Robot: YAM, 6 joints.
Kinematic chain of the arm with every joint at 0, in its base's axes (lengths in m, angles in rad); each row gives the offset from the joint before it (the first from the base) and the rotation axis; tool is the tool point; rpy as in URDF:
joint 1: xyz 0 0 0.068 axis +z
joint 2: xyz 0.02 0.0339 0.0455 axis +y
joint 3: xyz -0.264 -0.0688 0 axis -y
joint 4: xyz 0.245 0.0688 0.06 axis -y
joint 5: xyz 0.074 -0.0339 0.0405 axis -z
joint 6: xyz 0.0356 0 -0.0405 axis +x
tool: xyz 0 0 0 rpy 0 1.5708 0
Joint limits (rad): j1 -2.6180..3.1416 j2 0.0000..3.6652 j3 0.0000..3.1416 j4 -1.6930..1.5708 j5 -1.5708..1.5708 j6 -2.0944..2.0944
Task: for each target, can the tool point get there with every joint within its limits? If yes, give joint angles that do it. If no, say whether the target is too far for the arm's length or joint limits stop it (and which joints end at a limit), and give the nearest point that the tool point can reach.
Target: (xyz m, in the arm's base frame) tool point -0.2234 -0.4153 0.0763
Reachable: yes | joints -2.0138 2.4644 1.8021 -0.7573 0.7347 0.4737
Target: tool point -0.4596 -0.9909 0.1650
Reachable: no: too far | nearest point -0.2714 -0.5852 0.1435 | short by 0.448 m
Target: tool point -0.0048 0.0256 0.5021
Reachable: yes | joints 0.1025 0.4719 1.0012 0.7127 -0.8170 -1.0380
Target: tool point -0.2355 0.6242 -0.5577
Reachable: no: too far | nearest point -0.1661 0.4402 -0.3043 | short by 0.321 m
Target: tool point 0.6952 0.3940 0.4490
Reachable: no: too far | nearest point 0.5175 0.2933 0.3610 | short by 0.222 m
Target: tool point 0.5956 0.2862 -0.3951
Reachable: no: too far | nearest point 0.4649 0.2234 -0.2626 | short by 0.196 m
